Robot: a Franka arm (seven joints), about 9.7 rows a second.
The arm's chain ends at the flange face. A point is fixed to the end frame.
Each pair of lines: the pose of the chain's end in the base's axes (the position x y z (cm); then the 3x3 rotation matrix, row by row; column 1 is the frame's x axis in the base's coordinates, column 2 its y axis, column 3 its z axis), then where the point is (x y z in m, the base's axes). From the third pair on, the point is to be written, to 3 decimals.
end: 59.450 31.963 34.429; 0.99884 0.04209 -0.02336; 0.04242 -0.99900 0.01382; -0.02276 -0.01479 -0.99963
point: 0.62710 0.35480 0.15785
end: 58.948 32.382 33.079; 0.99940 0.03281 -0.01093; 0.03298 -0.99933 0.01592; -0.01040 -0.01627 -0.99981
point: 0.62471 0.35903 0.14483
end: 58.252 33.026 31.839; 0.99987 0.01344 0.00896; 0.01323 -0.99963 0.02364; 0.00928 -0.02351 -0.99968
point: 0.622 0.366 0.133
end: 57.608 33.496 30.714; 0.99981 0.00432 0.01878; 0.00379 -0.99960 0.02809; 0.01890 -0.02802 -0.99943
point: 0.618 0.371 0.123
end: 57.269 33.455 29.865; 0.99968 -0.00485 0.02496; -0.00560 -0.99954 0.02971; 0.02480 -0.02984 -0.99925
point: 0.616 0.371 0.115
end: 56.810 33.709 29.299; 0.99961 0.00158 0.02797; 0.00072 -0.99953 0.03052; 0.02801 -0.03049 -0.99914
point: 0.612 0.374 0.109
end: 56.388 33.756 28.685; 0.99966 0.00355 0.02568; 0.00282 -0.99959 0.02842; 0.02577 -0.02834 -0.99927
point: 0.607 0.374 0.103
